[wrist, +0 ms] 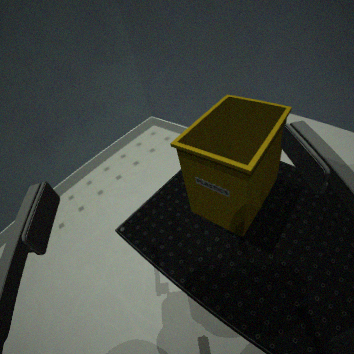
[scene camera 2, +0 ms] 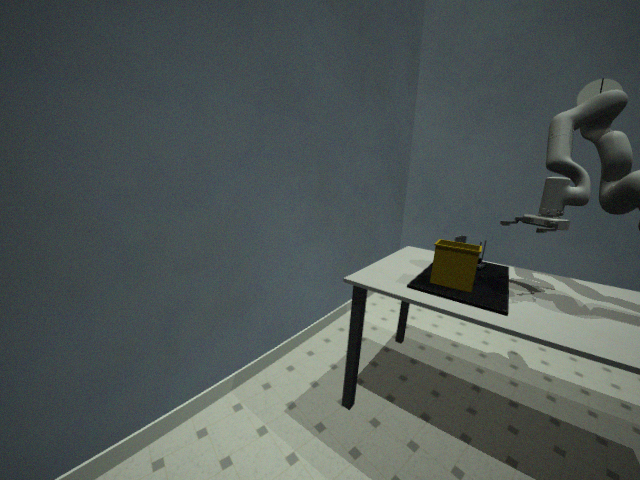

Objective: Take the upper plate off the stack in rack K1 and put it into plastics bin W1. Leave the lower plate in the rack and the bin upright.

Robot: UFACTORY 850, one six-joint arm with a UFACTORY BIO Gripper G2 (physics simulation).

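The yellow plastics bin W1 (scene camera 2: 454,267) (wrist: 229,210) stands upright on a black mat; its white label faces the wrist camera. No plate can be made out in its dark interior. My gripper (scene camera 2: 523,226) (wrist: 175,187) is open and empty, high above the table and to the right of the bin in the scene view. In the wrist view the bin shows between the fingers, closer to the right one. Small dark parts show behind the bin in the scene view; I cannot tell whether they belong to rack K1. Neither the upper nor the lower plate can be made out.
The black mat (scene camera 2: 493,295) (wrist: 300,285) with rows of small holes lies on the white table (scene camera 2: 385,269) (wrist: 100,290), near its left end in the scene view. Arm shadows fall on the table top. Blue-grey walls rise beyond the table.
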